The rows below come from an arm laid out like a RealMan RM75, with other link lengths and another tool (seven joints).
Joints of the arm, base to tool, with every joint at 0 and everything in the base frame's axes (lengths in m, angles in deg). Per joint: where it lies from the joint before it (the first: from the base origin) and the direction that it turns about. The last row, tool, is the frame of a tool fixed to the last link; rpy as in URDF.
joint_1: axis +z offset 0 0 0.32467
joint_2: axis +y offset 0 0 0
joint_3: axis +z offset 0 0 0.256
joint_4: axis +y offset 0 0 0
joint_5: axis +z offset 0 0 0.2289
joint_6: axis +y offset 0 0 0
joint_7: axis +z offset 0 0 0.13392
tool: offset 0.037 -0.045 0.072 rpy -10.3 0 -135.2
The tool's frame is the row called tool.
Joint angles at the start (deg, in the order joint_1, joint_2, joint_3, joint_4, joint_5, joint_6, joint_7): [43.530 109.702 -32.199 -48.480 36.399 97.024 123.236]
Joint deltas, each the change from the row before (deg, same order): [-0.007 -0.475 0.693 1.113 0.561 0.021 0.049]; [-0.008 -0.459 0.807 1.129 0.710 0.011 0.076]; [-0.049 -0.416 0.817 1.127 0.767 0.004 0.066]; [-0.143 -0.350 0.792 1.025 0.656 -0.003 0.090]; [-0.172 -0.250 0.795 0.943 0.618 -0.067 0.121]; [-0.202 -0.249 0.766 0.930 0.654 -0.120 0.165]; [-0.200 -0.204 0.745 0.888 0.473 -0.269 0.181]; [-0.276 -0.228 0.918 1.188 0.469 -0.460 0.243]
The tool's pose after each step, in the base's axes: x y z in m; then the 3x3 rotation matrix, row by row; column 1 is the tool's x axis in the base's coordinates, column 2 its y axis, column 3 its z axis. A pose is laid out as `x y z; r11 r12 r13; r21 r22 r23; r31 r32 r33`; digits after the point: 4 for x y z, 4 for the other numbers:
0.2002 0.4217 0.1264; -0.1526 -0.9751 -0.1611; -0.9524 0.1016 0.2873; -0.2638 0.1973 -0.9442
0.2005 0.4226 0.1291; -0.1696 -0.9688 -0.1809; -0.9492 0.1112 0.2943; -0.2650 0.2216 -0.9384
0.2007 0.4233 0.1318; -0.1869 -0.9614 -0.2018; -0.9457 0.1205 0.3018; -0.2658 0.2473 -0.9318
0.2017 0.4236 0.1341; -0.2052 -0.9536 -0.2204; -0.9418 0.1311 0.3096; -0.2663 0.2711 -0.9250
0.2027 0.4240 0.1361; -0.2240 -0.9450 -0.2383; -0.9373 0.1418 0.3184; -0.2671 0.2947 -0.9175
0.2039 0.4245 0.1381; -0.2435 -0.9356 -0.2557; -0.9320 0.1527 0.3286; -0.2684 0.3183 -0.9092
0.2057 0.4253 0.1397; -0.2632 -0.9265 -0.2691; -0.9260 0.1643 0.3400; -0.2708 0.3386 -0.9011
0.2088 0.4262 0.1412; -0.2895 -0.9143 -0.2832; -0.9173 0.1806 0.3548; -0.2732 0.3625 -0.8910

